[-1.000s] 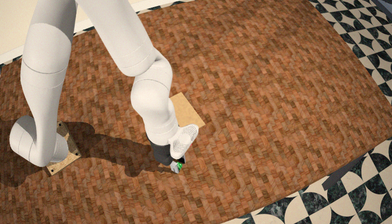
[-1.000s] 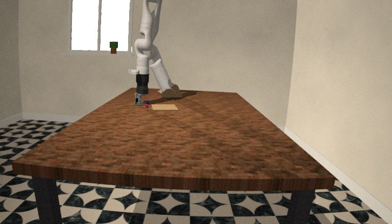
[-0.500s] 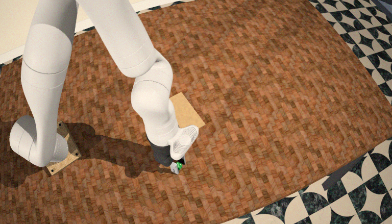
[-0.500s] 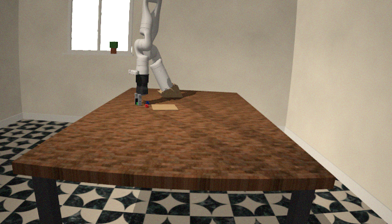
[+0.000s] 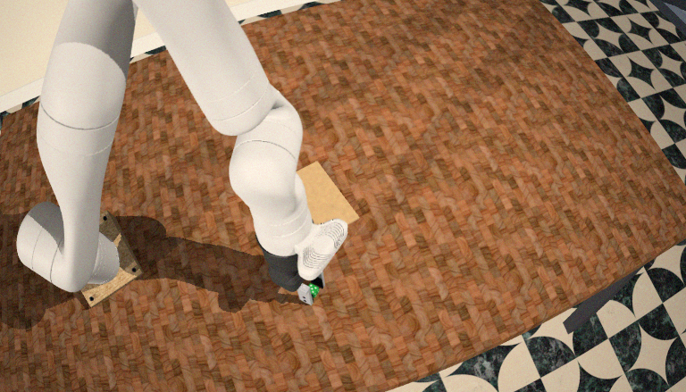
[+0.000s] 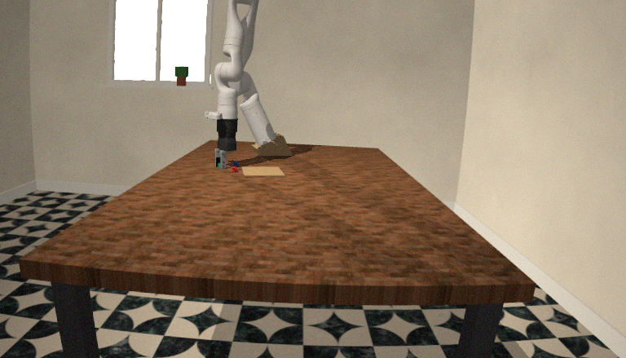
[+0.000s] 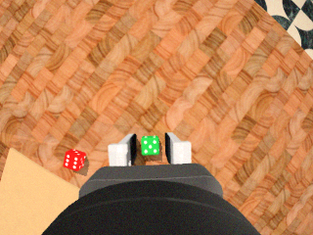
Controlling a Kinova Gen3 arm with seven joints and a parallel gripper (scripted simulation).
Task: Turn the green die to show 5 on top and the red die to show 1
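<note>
Now: the green die 10 mm below my hand. The rest, counted from my hand: tan mat 60 mm ahead, 150 mm to the left, 20 mm below; red die 60 mm ahead, 50 mm to the left, 10 mm below; blue die 30 mm behind, 60 mm to the left, 10 mm below.
</note>
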